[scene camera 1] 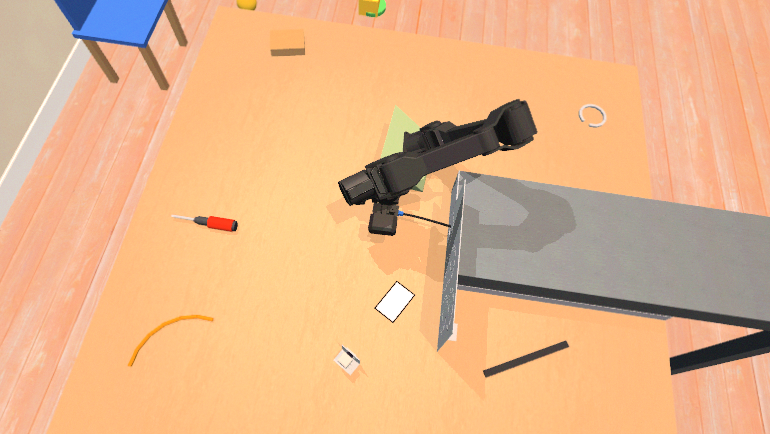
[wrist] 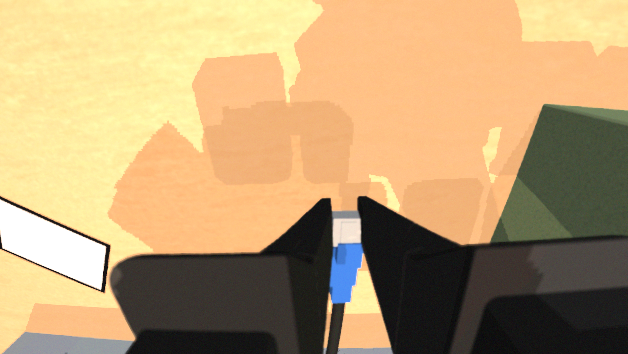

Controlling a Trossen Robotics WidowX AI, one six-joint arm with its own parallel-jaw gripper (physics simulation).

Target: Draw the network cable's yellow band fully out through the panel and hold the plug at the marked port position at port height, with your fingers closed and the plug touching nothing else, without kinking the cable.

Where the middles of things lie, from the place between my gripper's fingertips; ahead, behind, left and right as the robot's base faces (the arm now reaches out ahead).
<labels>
Right now the black-edged white rectangle (scene camera 1: 397, 298) is 210 mm ahead of my hand, 40 mm to the left of it and 30 mm below it. Also, from my hand: dark bar (scene camera 1: 562, 345) 320 mm ahead, 340 mm to the left, 30 mm below.
</labels>
